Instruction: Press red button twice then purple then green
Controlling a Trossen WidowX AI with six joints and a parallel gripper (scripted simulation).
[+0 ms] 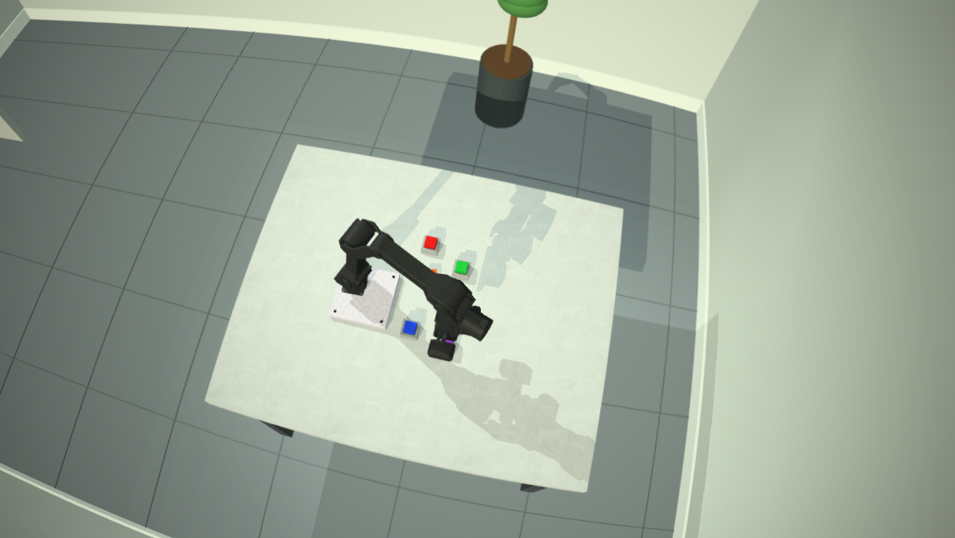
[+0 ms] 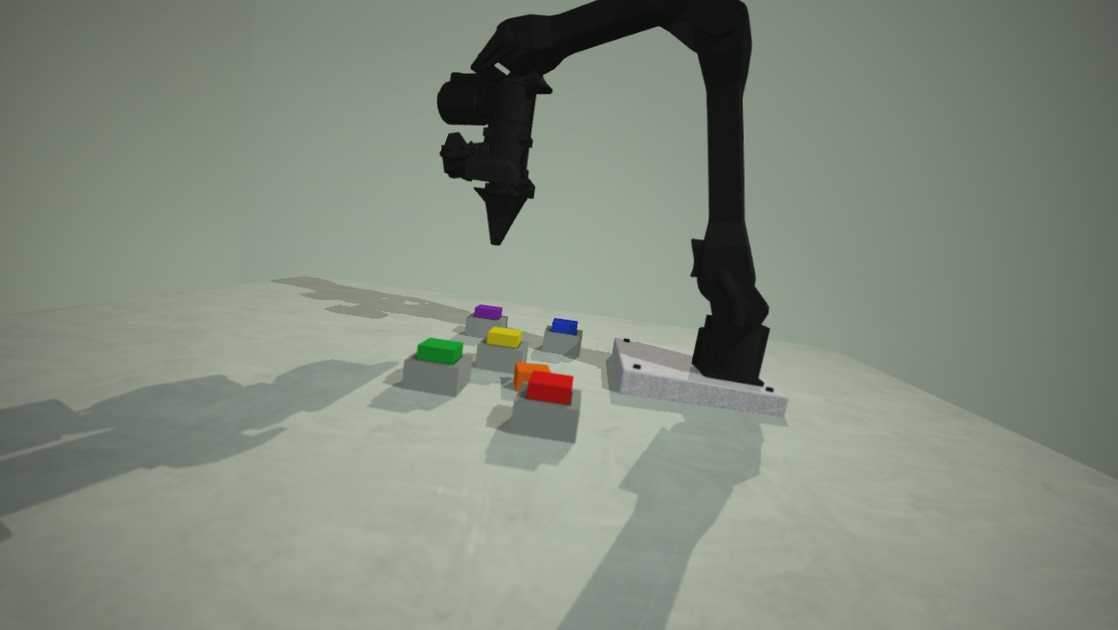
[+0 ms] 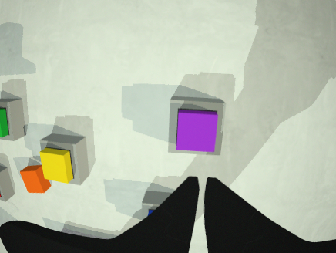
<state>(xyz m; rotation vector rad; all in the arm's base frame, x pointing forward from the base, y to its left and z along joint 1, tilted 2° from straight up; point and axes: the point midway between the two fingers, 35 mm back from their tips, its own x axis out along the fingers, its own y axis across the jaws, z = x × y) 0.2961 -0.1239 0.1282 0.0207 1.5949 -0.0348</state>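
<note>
Right now the purple button is 9 cm below my gripper tip. The rest, counted from my gripper tip: orange block (20 cm to the left, 11 cm below, 8 cm behind); blue button (11 cm behind, 9 cm below, 3 cm to the left); yellow button (14 cm to the left, 9 cm below, 5 cm behind).
</note>
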